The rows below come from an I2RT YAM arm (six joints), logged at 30 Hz.
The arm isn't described. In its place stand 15 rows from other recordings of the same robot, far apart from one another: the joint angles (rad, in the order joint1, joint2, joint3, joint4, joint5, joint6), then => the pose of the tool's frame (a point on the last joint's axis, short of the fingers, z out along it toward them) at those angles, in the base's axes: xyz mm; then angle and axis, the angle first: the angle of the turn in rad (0 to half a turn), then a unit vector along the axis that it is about.
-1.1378, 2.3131, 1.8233, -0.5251, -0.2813, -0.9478 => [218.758 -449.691 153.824 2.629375 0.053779 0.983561 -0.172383]
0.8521, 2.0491, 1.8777, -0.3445, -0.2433, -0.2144 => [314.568 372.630 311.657 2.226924 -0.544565 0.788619 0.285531]
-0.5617, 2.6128, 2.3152, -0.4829, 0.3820, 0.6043 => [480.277 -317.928 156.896 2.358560 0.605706 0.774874 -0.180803]
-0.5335, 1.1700, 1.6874, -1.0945, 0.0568, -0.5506 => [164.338 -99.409 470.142 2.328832 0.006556 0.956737 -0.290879]
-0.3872, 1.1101, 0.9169, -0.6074, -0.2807, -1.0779 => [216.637 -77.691 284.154 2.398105 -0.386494 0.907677 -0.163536]
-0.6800, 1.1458, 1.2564, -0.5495, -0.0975, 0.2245 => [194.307 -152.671 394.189 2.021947 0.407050 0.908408 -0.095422]
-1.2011, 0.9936, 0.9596, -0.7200, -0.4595, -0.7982 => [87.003 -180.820 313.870 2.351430 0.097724 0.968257 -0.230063]
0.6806, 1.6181, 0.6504, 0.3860, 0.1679, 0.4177 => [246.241 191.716 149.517 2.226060 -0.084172 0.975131 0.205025]
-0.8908, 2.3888, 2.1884, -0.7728, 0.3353, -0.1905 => [321.166 -415.790 215.056 2.806489 0.374629 0.880596 -0.290178]
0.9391, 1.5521, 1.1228, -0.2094, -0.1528, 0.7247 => [202.583 286.037 264.943 2.633454 -0.133698 0.911214 0.389632]
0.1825, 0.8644, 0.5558, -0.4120, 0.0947, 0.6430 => [180.101 29.816 224.869 2.330220 0.246706 0.959379 0.136854]
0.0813, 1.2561, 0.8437, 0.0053, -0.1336, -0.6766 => [285.809 28.046 278.038 1.999324 -0.407069 0.904415 -0.127781]
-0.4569, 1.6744, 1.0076, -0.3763, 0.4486, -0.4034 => [289.650 -159.595 180.061 2.857520 0.084007 0.948878 -0.304260]
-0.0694, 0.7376, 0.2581, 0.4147, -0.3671, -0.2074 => [177.130 0.496 224.308 1.634344 -0.238581 0.969638 0.053683]
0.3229, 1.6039, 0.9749, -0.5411, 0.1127, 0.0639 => [290.329 92.926 181.021 2.727443 -0.117756 0.992908 -0.016325]
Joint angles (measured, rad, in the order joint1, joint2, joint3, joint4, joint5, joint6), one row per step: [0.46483 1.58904 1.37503 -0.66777 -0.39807 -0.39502]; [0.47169 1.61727 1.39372 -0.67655 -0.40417 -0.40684]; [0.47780 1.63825 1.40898 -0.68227 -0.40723 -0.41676]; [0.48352 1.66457 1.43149 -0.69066 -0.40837 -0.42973]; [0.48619 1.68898 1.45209 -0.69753 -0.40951 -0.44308]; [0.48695 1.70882 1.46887 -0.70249 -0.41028 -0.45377]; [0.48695 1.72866 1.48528 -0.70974 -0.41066 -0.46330]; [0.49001 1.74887 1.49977 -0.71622 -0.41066 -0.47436]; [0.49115 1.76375 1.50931 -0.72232 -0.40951 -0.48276]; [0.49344 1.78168 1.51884 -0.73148 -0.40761 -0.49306]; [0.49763 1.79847 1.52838 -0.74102 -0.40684 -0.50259]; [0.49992 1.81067 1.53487 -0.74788 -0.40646 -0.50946]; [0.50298 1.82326 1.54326 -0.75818 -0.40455 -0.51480]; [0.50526 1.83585 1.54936 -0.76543 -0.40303 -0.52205]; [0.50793 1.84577 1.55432 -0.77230 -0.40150 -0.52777]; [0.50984 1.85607 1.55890 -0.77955 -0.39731 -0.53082]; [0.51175 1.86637 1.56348 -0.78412 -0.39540 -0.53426]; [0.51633 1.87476 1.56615 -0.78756 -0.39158 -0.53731]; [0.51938 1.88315 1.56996 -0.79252 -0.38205 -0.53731]
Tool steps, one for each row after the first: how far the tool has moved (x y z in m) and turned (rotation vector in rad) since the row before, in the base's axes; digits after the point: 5 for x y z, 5 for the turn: [0.00404 0.00494 -0.00381 -0.00806 0.01128 0.01916]; [0.00295 0.00405 -0.00248 -0.00630 0.00522 0.01517]; [0.00419 0.00454 -0.00230 -0.00888 0.00333 0.01587]; [0.00435 0.00343 -0.00231 -0.00818 0.00176 0.01316]; [0.00383 0.00237 -0.00194 -0.00633 0.00090 0.00912]; [0.00375 0.00200 -0.00230 -0.00745 0.00384 0.00732]; [0.00312 0.00296 -0.00308 -0.00879 0.00414 0.01136]; [0.00231 0.00168 -0.00277 -0.00848 0.00464 0.00685]; [0.00227 0.00215 -0.00412 -0.01236 0.00865 0.00912]; [0.00163 0.00270 -0.00377 -0.01090 0.00890 0.01115]; [0.00126 0.00169 -0.00290 -0.00791 0.00691 0.00746]; [0.00106 0.00187 -0.00269 -0.00961 0.00887 0.00629]; [0.00121 0.00164 -0.00324 -0.00934 0.00729 0.00728]; [0.00068 0.00153 -0.00259 -0.00808 0.00649 0.00651]; [0.00085 0.00118 -0.00291 -0.01013 0.00784 0.00236]; [0.00100 0.00136 -0.00276 -0.00715 0.00627 0.00381]; [0.00013 0.00203 -0.00259 -0.00801 0.00465 0.00532]; [0.00054 0.00135 -0.00240 -0.01211 0.00408 -0.00126]
